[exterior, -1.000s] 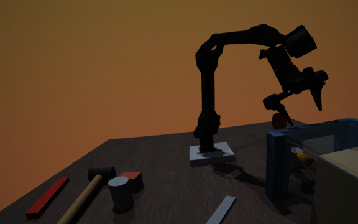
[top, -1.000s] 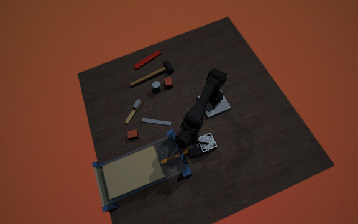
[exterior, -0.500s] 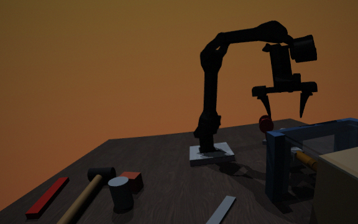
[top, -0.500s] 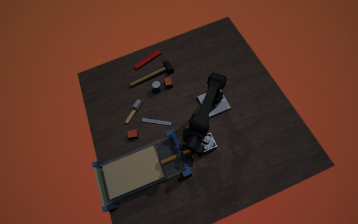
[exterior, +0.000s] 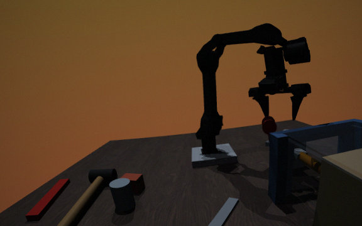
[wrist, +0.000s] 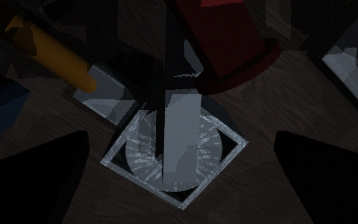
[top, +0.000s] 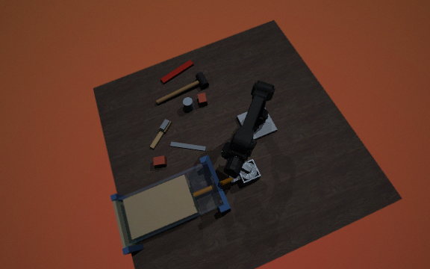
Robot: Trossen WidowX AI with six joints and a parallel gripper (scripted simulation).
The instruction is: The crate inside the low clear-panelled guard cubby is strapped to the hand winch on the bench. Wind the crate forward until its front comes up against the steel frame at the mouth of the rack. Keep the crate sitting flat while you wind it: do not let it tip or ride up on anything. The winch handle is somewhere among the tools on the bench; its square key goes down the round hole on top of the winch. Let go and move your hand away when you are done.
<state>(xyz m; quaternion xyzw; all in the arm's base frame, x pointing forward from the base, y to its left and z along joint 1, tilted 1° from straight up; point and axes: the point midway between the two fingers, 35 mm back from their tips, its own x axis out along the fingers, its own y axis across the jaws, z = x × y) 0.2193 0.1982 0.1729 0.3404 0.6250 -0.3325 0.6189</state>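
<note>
Right now my gripper tip is 5 cm to the left of the red knob, 3 cm short of it and 2 cm above it. Also, from my gripper tip: blue steel frame 13 cm ahead, 6 cm below, 3 cm to the left; then winch 13 cm below, 4 cm behind, 3 cm to the left; then winch handle 5 cm below, 2 cm to the right, 1 cm ahead.
</note>
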